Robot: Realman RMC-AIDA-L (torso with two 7-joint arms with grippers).
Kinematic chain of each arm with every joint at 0, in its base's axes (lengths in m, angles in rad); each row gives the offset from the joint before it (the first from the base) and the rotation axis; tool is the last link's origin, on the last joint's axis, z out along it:
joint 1: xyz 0 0 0.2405 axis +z
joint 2: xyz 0 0 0 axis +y
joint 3: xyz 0 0 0.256 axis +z
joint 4: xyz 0 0 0 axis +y
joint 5: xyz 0 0 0.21 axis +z
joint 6: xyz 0 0 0 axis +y
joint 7: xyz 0 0 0.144 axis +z
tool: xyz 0 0 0
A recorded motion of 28 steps. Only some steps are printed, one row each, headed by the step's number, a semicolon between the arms.
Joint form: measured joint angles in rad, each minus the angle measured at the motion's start. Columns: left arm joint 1, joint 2, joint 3, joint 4, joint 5, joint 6, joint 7; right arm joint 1, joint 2, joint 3, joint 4, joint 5, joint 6, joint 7.
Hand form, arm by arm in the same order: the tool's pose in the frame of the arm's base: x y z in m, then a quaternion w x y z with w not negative. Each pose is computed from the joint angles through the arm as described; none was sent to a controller.
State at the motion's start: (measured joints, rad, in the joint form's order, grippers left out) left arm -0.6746 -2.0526 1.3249 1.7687 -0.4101 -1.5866 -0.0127; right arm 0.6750 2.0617 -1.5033 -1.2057 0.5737 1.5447 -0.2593
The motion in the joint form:
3: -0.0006 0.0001 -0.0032 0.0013 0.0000 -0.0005 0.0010; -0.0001 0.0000 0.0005 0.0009 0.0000 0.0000 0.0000
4: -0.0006 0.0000 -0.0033 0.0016 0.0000 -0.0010 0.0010; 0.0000 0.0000 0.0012 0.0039 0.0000 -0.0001 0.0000
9: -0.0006 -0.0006 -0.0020 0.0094 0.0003 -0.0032 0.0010; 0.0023 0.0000 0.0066 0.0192 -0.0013 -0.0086 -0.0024
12: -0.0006 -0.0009 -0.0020 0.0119 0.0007 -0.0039 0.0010; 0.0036 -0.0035 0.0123 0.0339 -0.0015 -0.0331 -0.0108
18: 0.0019 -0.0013 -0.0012 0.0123 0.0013 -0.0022 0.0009; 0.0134 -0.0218 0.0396 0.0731 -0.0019 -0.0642 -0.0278
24: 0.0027 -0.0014 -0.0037 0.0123 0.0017 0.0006 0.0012; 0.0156 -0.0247 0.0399 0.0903 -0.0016 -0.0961 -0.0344
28: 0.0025 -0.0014 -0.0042 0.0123 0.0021 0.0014 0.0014; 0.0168 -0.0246 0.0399 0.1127 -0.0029 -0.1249 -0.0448
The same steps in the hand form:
3: -0.0906 0.3758 0.0818 0.37123 -0.82283 -0.43014 0.01095; 0.1811 0.3515 -0.0288 0.15580 -0.85827 0.44422 -0.20436
4: -0.0906 0.3757 0.0819 0.37115 -0.82284 -0.43017 0.01101; 0.1818 0.3514 -0.0290 0.15530 -0.85767 0.44533 -0.20486
9: -0.0890 0.3750 0.0823 0.37186 -0.82385 -0.42767 0.00988; 0.1842 0.3526 -0.0296 0.15593 -0.85582 0.44888 -0.20437
12: -0.0886 0.3747 0.0825 0.37223 -0.82403 -0.42701 0.00943; 0.1868 0.3563 -0.0290 0.16246 -0.85604 0.44863 -0.19885
18: -0.0892 0.3746 0.0824 0.37260 -0.82363 -0.42745 0.00933; 0.1949 0.3652 -0.0218 0.17537 -0.85168 0.45470 -0.19272
24: -0.0895 0.3750 0.0831 0.37372 -0.82291 -0.42789 0.00772; 0.1972 0.3692 -0.0223 0.18331 -0.85222 0.45295 -0.18696
28: -0.0894 0.3752 0.0833 0.37413 -0.82281 -0.42772 0.00733; 0.2009 0.3716 -0.0242 0.18792 -0.85245 0.45172 -0.18431

